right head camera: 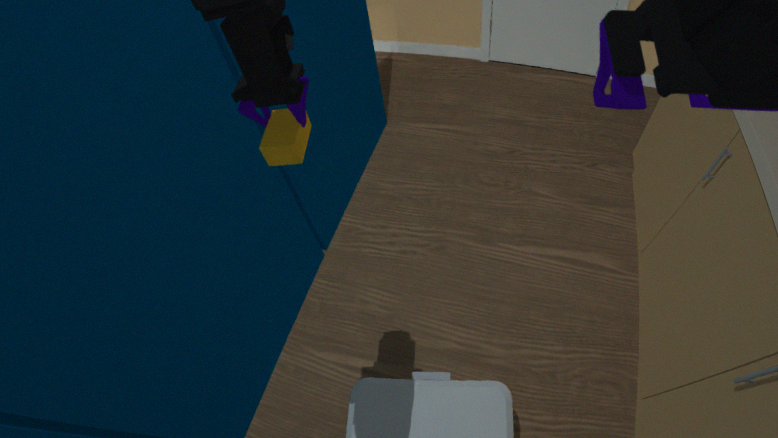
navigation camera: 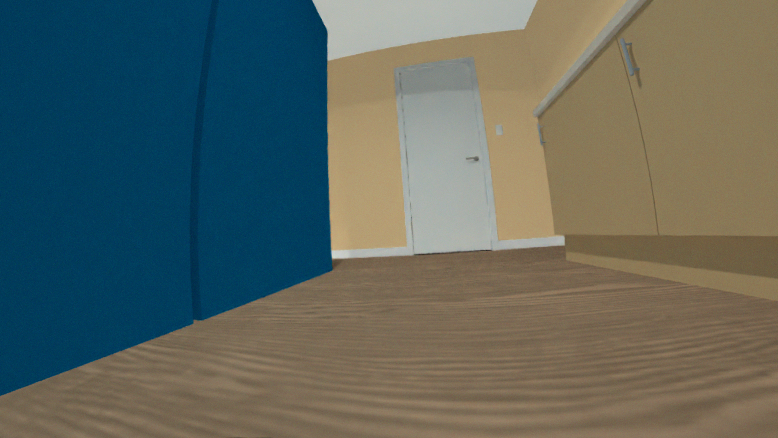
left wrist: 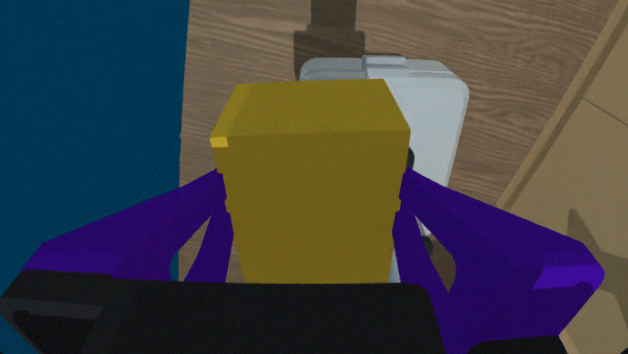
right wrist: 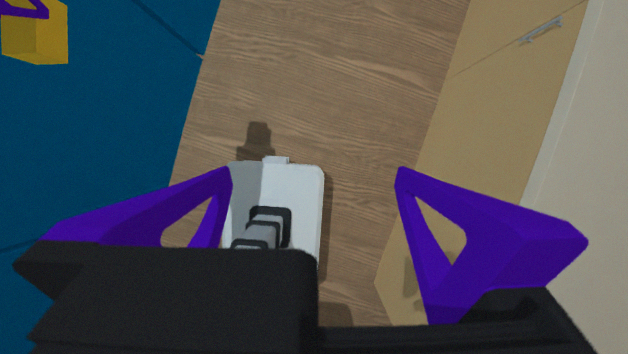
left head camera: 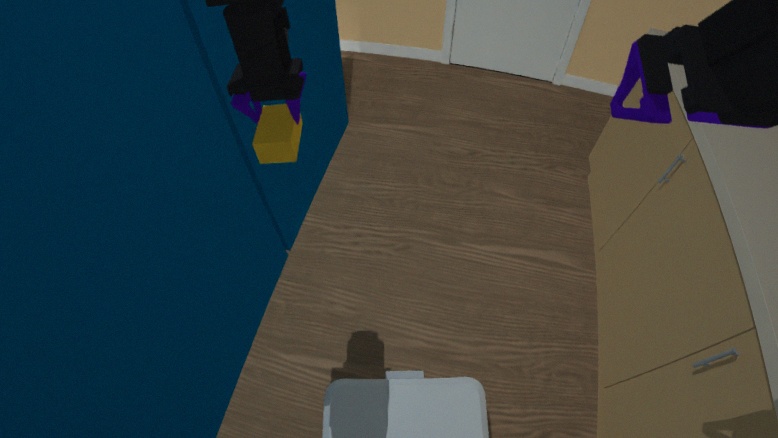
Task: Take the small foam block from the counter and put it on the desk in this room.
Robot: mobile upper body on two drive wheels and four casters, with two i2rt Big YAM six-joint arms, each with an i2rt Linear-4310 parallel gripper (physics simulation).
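Places are measured from the left arm's base along level axes (x right, y down, z ahead), in millimetres.
Pixels of known places: left gripper, between the fingertips: (right head camera: 287,126) (left wrist: 312,176) (right wrist: 31,15) (left head camera: 279,123); right gripper, between the fingertips: (right head camera: 644,99) (right wrist: 313,175) (left head camera: 651,112).
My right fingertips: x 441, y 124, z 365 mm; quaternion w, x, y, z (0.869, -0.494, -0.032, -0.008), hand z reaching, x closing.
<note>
Behind a point stands the place of what it marks.
The small yellow foam block (left head camera: 276,150) @[x 11, y 312, z 498 mm] (right head camera: 285,153) @[x 16, y 314, z 498 mm] (left wrist: 310,110) @[x 4, y 309, z 588 mm] (right wrist: 51,40) @[x 36, y 316, z 524 mm] is held between the purple fingers of my left gripper (left head camera: 278,120) @[x 5, y 311, z 560 mm] (right head camera: 284,124) @[x 5, y 311, z 560 mm] (left wrist: 312,176) @[x 5, y 311, z 560 mm], which is shut on it. The block is in the air, in front of a large blue surface in the head views. My right gripper (left head camera: 679,116) (right head camera: 668,103) @[x 441, y 124, z 365 mm] (right wrist: 313,175) @[x 441, y 124, z 365 mm] is open, with nothing between its fingers. The counter (left head camera: 756,179) @[x 1156, y 500, z 614 mm] (right wrist: 600,125) @[x 1098, y 500, z 496 mm] (navigation camera: 590,60) @[x 1142, y 541, z 957 mm] runs along the right side, with its beige cabinet front below. The desk cannot be made out in these views.
A tall blue body (left head camera: 136,217) @[x -393, y 528, z 528 mm] (right head camera: 136,217) @[x -406, y 453, z 477 mm] (navigation camera: 108,163) @[x -340, y 1010, z 740 mm] with seams stands close along the left side. A white door (left head camera: 511,32) @[x 1004, y 1079, z 2395 mm] (navigation camera: 446,163) @[x 1011, y 505, z 2393 mm] is in the far wall. Wooden floor (left head camera: 451,217) @[x 480, y 1410, z 1125 mm] (navigation camera: 435,326) @[x 350, y 1410, z 819 mm] lies between. My white base (left head camera: 435,408) @[x 319, y 1150, z 220 mm] shows at the bottom.
</note>
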